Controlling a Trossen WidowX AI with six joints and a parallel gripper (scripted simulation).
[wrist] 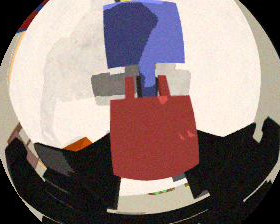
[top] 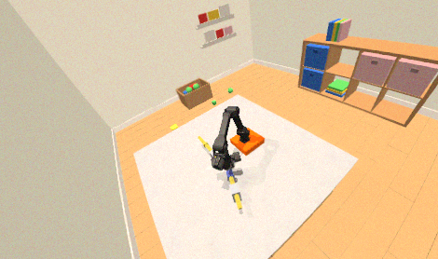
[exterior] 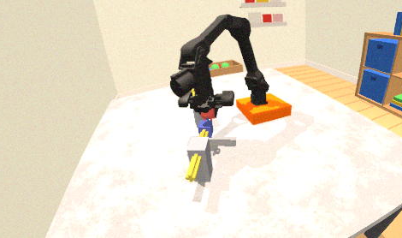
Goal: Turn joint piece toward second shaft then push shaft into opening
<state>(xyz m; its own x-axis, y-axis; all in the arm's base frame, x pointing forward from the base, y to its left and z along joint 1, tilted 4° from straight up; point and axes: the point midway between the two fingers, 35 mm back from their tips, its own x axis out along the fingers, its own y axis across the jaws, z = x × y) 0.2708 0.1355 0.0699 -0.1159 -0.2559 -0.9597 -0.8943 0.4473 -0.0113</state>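
Now: gripper tip 3 cm below the red joint piece, 2 cm to the right of it and 1 cm short of it.
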